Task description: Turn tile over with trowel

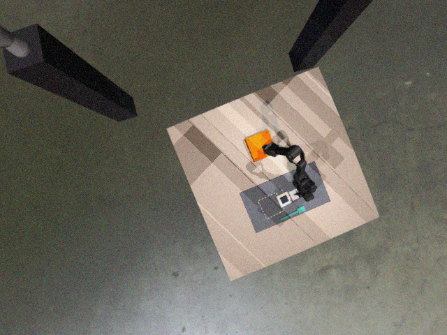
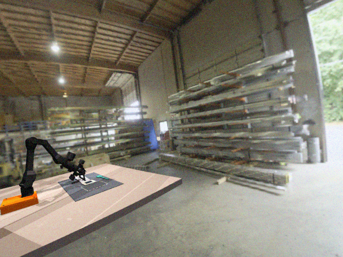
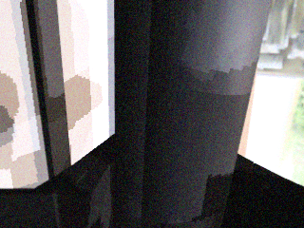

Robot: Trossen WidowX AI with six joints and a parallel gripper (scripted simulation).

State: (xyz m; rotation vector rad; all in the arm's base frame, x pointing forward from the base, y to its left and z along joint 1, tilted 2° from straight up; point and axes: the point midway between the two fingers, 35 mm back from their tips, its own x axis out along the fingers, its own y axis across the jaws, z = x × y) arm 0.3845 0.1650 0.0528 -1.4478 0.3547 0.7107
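The white tile lies 140 mm to the right of my gripper tip and 50 mm below it. From my gripper tip the other things lie so: teal trowel 120 mm ahead, 80 mm to the right, 50 mm below.
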